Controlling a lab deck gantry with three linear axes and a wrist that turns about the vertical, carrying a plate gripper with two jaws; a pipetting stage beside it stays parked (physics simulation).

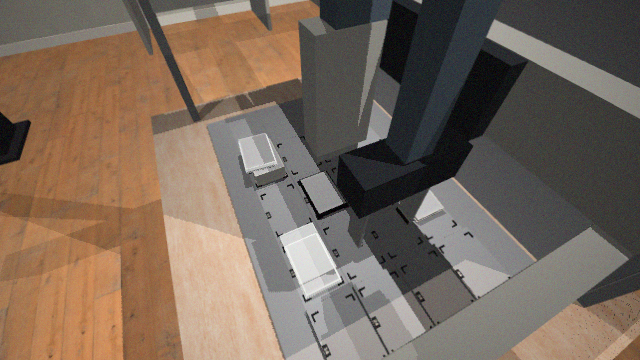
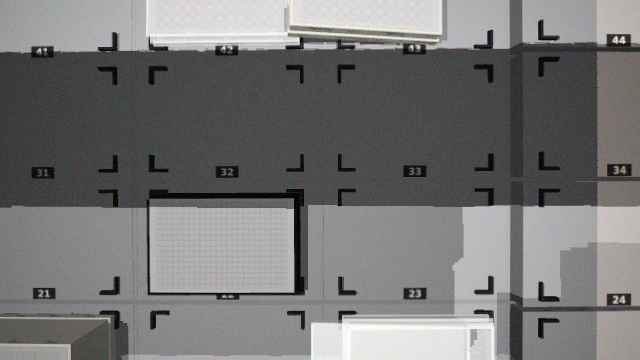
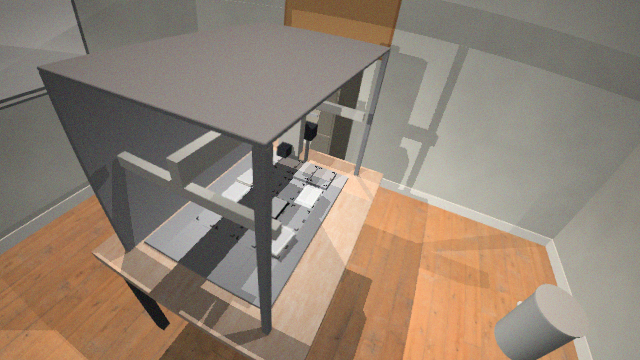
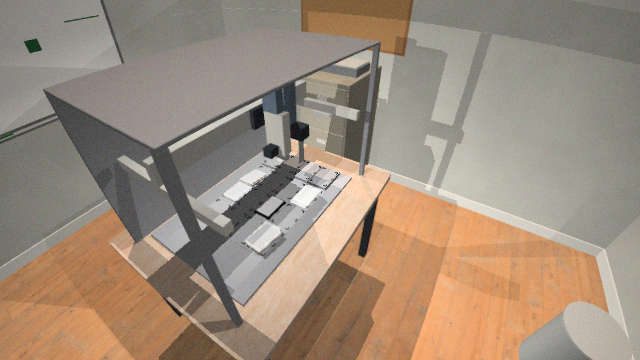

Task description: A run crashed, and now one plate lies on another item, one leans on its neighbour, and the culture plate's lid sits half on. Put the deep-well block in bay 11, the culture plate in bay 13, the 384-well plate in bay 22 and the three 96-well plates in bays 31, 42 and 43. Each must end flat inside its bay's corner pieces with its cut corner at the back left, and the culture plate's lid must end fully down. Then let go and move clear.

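Note:
There's a frame post here, and you'd find the frame post [image 3: 262,159] in one view and the frame post [image 4: 163,160] in another. Same with the enclosure roof [image 3: 253,82], since image 4 has the enclosure roof [image 4: 156,101] too. Then I can see my gripper [image 1: 379,227] and a clear lid [image 1: 310,259], plus a bay 33 [image 2: 443,114].

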